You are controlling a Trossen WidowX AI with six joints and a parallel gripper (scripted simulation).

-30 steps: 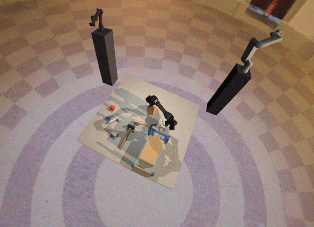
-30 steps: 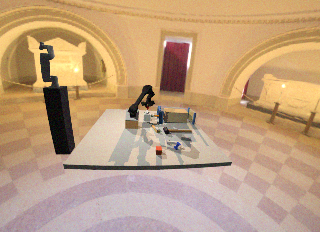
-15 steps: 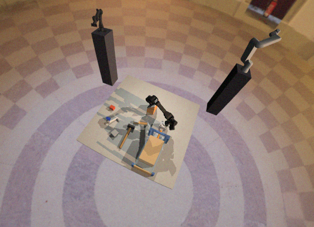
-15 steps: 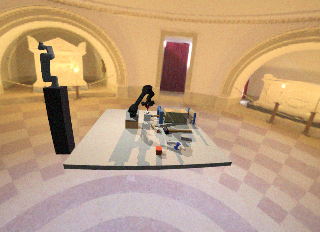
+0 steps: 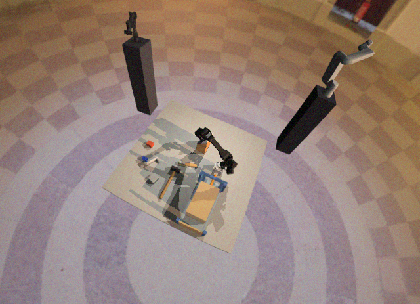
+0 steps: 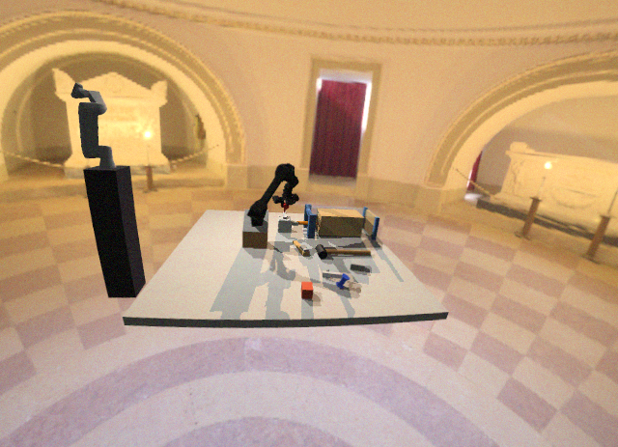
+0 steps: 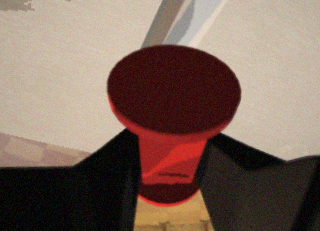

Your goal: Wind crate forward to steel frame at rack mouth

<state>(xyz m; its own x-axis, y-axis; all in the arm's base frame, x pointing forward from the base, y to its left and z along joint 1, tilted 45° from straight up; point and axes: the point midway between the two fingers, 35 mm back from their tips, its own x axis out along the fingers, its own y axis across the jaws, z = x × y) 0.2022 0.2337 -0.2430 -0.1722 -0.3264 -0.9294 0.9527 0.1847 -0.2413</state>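
Right now my gripper tip is 5 cm to the left of the red-knobbed handle and 3 cm above it. The rest, counted from my gripper tip: winch 2 cm behind, 12 cm to the right, 10 cm below; red knob 1 cm ahead, 2 cm to the right; frame 16 cm ahead, 13 cm to the right, 3 cm below.
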